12 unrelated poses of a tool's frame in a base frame.
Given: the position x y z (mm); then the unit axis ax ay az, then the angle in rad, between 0 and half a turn.
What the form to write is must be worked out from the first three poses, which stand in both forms.
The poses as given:
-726, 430, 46, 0.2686, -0.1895, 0.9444, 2.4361
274, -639, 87, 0.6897, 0.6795, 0.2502, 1.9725
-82, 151, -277, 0.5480, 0.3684, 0.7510, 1.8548
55, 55, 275, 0.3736, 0.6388, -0.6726, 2.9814
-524, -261, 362, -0.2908, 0.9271, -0.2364, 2.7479
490, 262, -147, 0.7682, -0.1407, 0.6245, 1.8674
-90, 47, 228, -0.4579, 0.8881, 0.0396, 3.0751
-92, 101, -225, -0.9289, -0.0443, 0.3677, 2.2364
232, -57, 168, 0.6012, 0.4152, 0.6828, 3.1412
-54, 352, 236, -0.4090, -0.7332, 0.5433, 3.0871
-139, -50, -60, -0.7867, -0.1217, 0.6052, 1.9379
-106, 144, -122, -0.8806, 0.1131, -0.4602, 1.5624
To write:
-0.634, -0.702, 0.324, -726; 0.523, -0.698, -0.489, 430; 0.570, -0.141, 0.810, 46; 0, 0, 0, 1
0.271, 0.422, 0.865, 274; 0.882, 0.251, -0.398, -639; -0.385, 0.871, -0.304, 87; 0, 0, 0, 1
0.104, -0.462, 0.880, -82; 0.979, -0.106, -0.172, 151; 0.173, 0.880, 0.442, -277; 0, 0, 0, 1
-0.710, 0.582, -0.397, 55; 0.367, -0.176, -0.913, 55; -0.601, -0.794, -0.088, 275; 0, 0, 0, 1
-0.761, -0.428, 0.488, -524; -0.609, 0.730, -0.310, -261; -0.223, -0.533, -0.816, 362; 0, 0, 0, 1
0.470, -0.737, 0.485, 490; 0.458, -0.267, -0.848, 262; 0.755, 0.621, 0.212, -147; 0, 0, 0, 1
-0.579, -0.815, 0.023, -90; -0.810, 0.578, 0.101, 47; -0.095, 0.040, -0.995, 228; 0, 0, 0, 1
0.778, -0.223, -0.587, -92; 0.356, -0.614, 0.704, 101; -0.518, -0.757, -0.399, -225; 0, 0, 0, 1
-0.277, 0.499, 0.821, 232; 0.499, -0.655, 0.567, -57; 0.821, 0.567, -0.068, 168; 0, 0, 0, 1
-0.664, 0.570, -0.484, -54; 0.629, 0.076, -0.774, 352; -0.404, -0.818, -0.409, 236; 0, 0, 0, 1
0.482, -0.435, -0.761, -139; 0.695, -0.339, 0.634, -50; -0.533, -0.834, 0.139, -60; 0, 0, 0, 1
0.777, 0.361, 0.515, -106; -0.559, 0.021, 0.829, 144; 0.289, -0.932, 0.218, -122; 0, 0, 0, 1

